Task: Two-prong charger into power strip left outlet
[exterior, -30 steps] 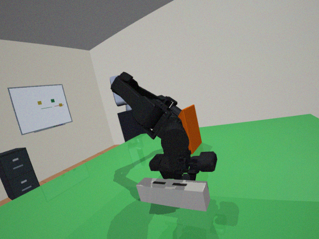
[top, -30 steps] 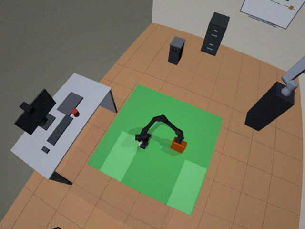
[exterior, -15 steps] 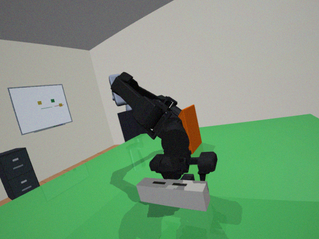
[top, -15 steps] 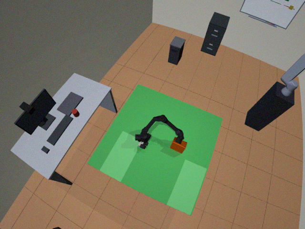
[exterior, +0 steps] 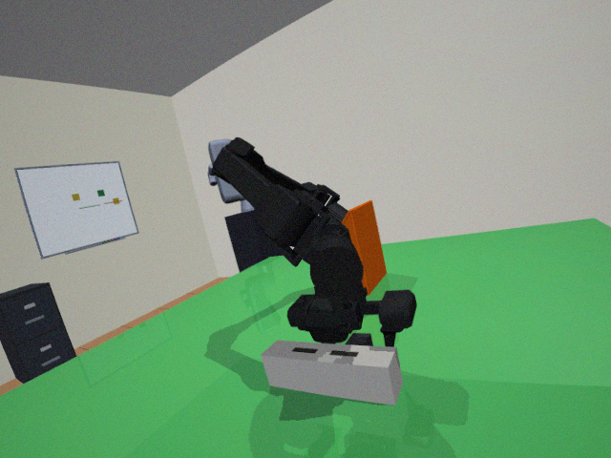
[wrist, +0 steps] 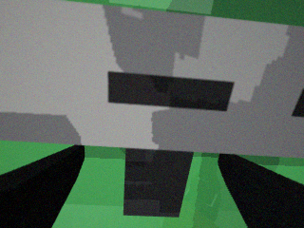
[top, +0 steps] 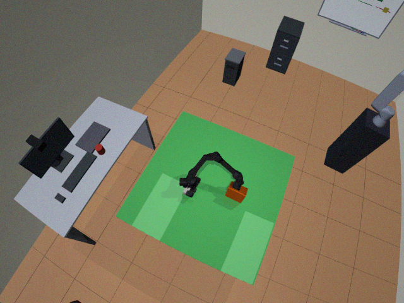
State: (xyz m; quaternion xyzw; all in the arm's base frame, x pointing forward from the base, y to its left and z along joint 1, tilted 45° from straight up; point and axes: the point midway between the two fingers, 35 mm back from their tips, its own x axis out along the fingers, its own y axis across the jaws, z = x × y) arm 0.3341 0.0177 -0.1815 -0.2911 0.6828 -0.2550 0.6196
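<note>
My gripper tip is now 20 mm short of the two-prong charger and 10 mm below it.
</note>
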